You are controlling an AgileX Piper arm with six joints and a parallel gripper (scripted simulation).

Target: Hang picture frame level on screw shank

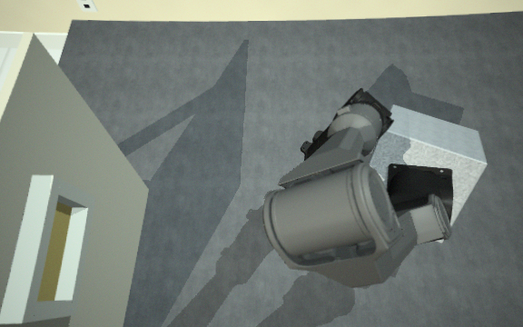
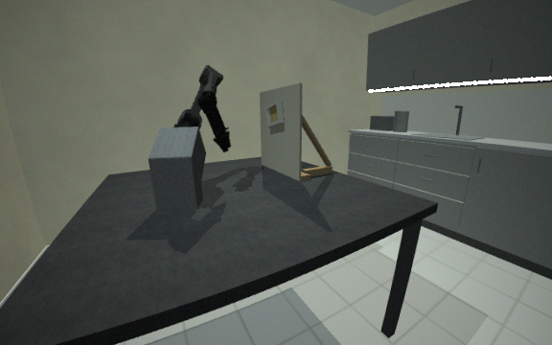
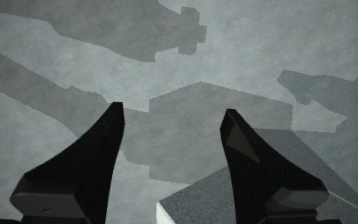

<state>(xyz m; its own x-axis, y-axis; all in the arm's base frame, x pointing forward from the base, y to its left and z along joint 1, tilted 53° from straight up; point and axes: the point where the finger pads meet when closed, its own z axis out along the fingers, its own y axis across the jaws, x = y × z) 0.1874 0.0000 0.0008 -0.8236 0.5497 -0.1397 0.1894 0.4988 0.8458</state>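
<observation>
The picture frame is 300 mm ahead of my hand, 260 mm to the left of it and 150 mm above it. The rest, counted from my hand: grey wall panel 310 mm ahead, 260 mm to the left, 50 mm above.
</observation>
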